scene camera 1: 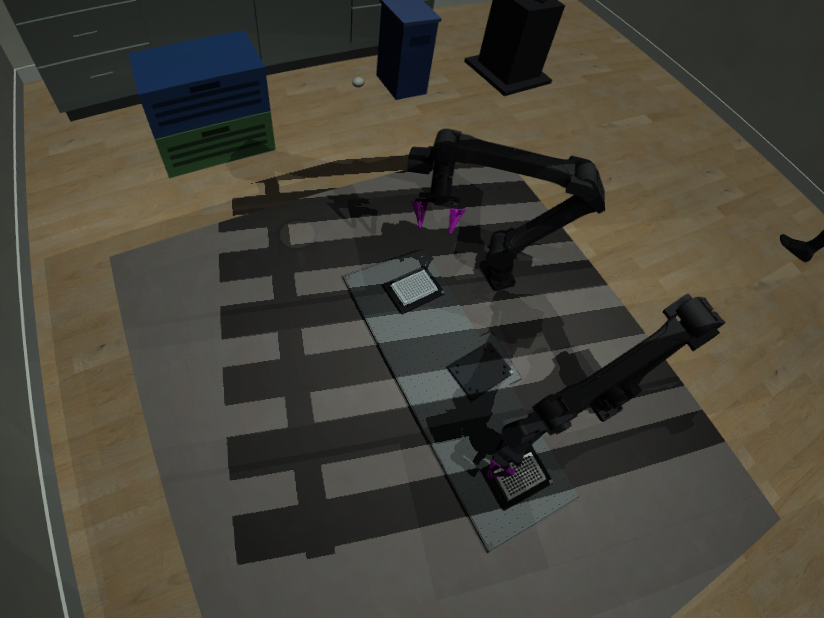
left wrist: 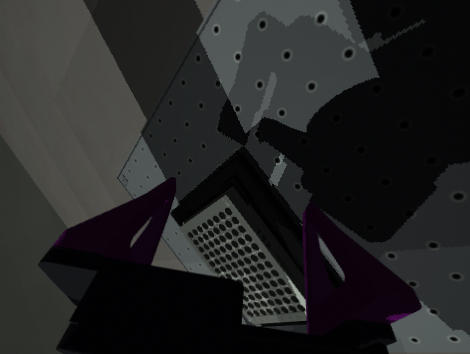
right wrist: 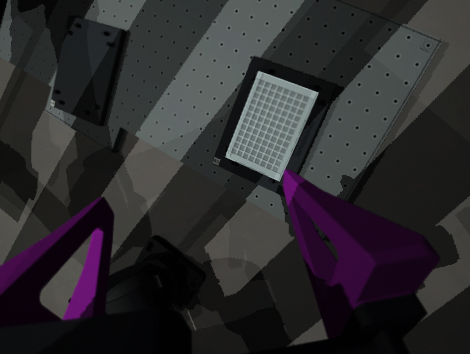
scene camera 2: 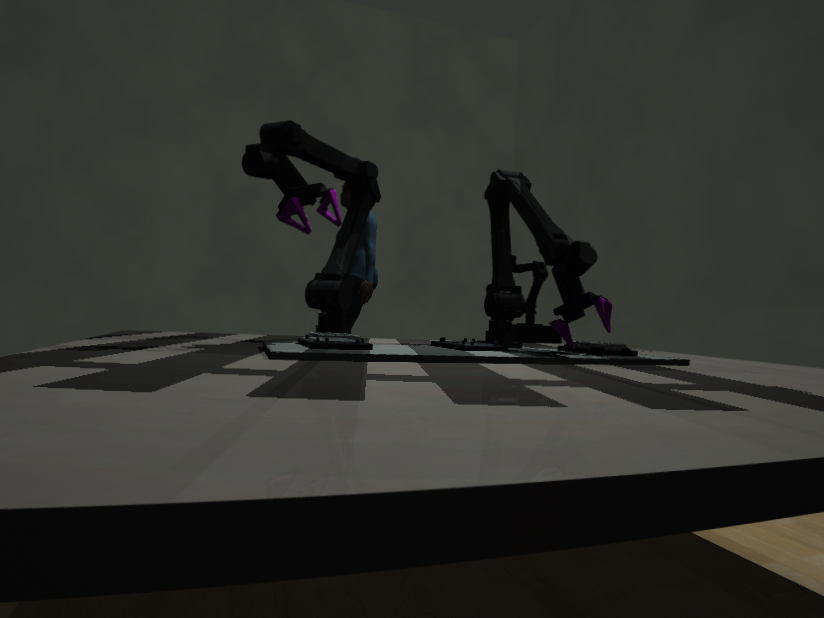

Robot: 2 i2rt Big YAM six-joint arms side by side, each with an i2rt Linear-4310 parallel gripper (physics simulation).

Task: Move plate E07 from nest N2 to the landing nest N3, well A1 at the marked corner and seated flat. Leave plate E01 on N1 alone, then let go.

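A pale plate with square wells sits in a dark nest. A plate with round wells sits in another dark nest at the lower end of the board in scene camera 1. Between them is an empty dark nest. Plate and nest labels are not readable. My right gripper is open and empty, high above the table, away from the pale plate. My left gripper is open, low and tilted near the round-well plate.
A perforated board carries the nests and lies on the grey table. Striped shadows cross both. A person stands behind the right arm. Cabinets and bins stand on the floor beyond.
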